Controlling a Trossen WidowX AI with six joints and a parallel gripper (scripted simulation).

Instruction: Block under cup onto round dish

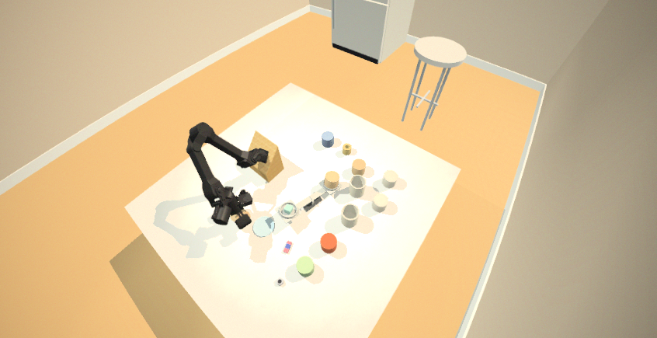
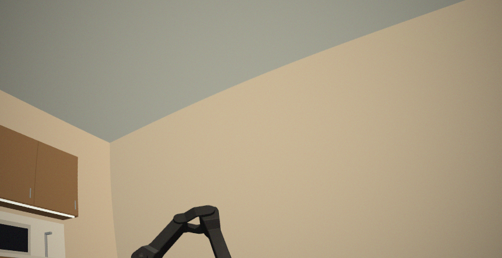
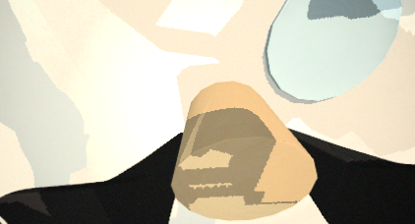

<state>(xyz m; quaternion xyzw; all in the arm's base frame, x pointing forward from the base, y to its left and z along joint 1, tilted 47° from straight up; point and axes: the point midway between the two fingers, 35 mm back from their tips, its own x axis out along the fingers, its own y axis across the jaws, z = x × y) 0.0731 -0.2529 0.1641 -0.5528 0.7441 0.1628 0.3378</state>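
The pale green block is 190 mm ahead of my gripper tip, 130 mm to the left of it and 50 mm above it. Round my gripper tip: green cylinder 400 mm ahead, 30 mm to the right; pale blue round dish 100 mm ahead, 30 mm to the left, 40 mm below.
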